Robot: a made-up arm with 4 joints.
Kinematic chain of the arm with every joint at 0, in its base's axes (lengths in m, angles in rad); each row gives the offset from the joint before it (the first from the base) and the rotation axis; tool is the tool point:
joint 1: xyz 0 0 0.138 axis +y
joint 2: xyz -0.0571 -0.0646 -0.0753 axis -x
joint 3: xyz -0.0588 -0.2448 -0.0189 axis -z
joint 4: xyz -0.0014 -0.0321 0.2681 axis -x
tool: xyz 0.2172 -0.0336 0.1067
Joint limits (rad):
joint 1: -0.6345..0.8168
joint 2: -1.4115..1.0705
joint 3: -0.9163..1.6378
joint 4: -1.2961..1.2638
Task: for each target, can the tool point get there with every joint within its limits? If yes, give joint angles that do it. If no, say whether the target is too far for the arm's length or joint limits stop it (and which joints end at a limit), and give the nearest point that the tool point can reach.
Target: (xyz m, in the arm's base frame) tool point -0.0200 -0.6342 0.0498
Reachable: yes | joints 0.0516 -0.7080 0.8806 0.1638
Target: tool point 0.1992 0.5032 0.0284
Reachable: no: joint limits stop it (at a limit: joint 1, joint 2, joint 3) | nearest point 0.1571 0.2081 0.2315 | short by 0.361 m
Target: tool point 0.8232 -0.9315 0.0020
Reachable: no: too far | nearest point 0.2627 -0.5037 -0.0906 | short by 0.711 m
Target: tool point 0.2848 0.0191 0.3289
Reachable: yes | joints 0.6939 0.7110 -0.3247 0.3622
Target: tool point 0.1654 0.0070 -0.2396
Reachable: no: joint limits stop it (at a limit: joint 2, joint 4) | nearest point 0.1383 -0.3520 -0.1777 | short by 0.365 m
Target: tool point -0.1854 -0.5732 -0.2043
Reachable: yes | joints 0.1819 -1.1861 1.4080 0.2345
